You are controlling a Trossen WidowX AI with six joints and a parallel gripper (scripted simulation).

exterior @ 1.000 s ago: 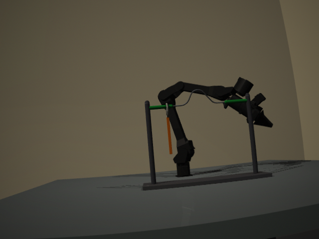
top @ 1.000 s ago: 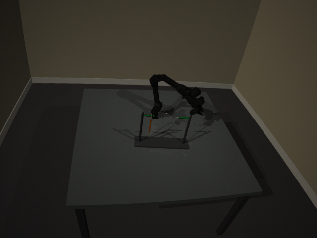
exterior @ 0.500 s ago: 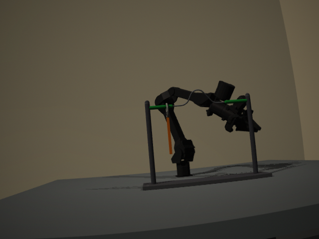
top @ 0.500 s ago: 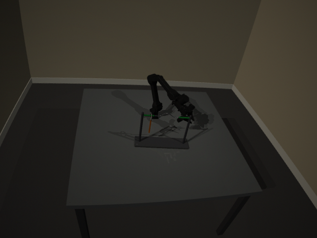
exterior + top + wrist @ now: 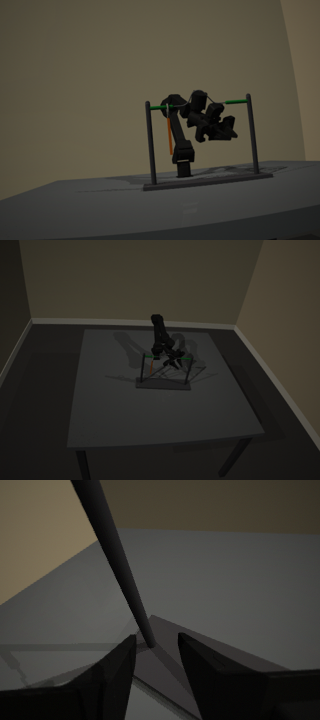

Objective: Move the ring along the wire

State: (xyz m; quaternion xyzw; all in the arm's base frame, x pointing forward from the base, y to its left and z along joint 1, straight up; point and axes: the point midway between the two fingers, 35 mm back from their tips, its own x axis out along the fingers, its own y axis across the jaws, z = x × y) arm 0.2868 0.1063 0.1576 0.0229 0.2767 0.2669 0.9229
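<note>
The ring with orange handle lies 220 mm to the right of my gripper tip, 60 mm above it and 10 mm ahead of it.
</note>
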